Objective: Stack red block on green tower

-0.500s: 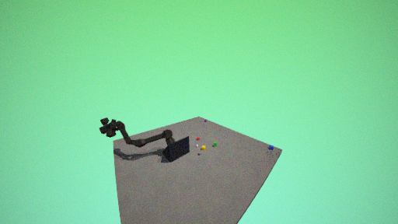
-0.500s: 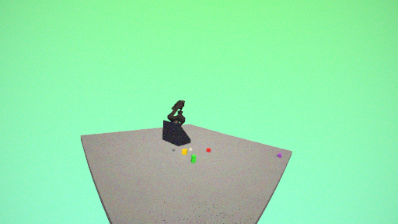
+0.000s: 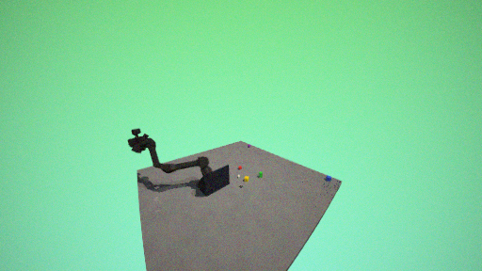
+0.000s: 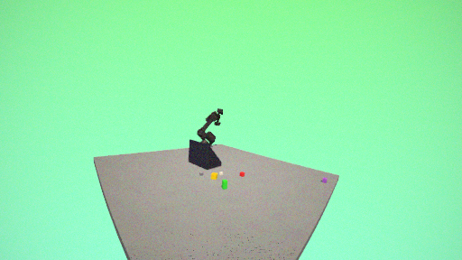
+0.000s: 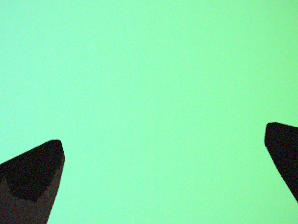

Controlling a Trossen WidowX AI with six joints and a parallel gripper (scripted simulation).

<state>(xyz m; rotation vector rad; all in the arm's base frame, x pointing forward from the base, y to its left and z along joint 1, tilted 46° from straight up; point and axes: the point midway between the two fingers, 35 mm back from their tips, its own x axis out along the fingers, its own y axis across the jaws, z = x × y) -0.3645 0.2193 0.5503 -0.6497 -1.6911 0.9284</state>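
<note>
The red block lies 740 mm ahead of my gripper tip, 520 mm to the right of it and 300 mm below it. The rest, counted from my gripper tip: purple block: 1170 mm ahead, 290 mm below, 180 mm to the right; then small white block: 640 mm ahead, 610 mm to the right, 300 mm below; then yellow block: 680 mm to the right, 660 mm ahead, 290 mm below.
</note>
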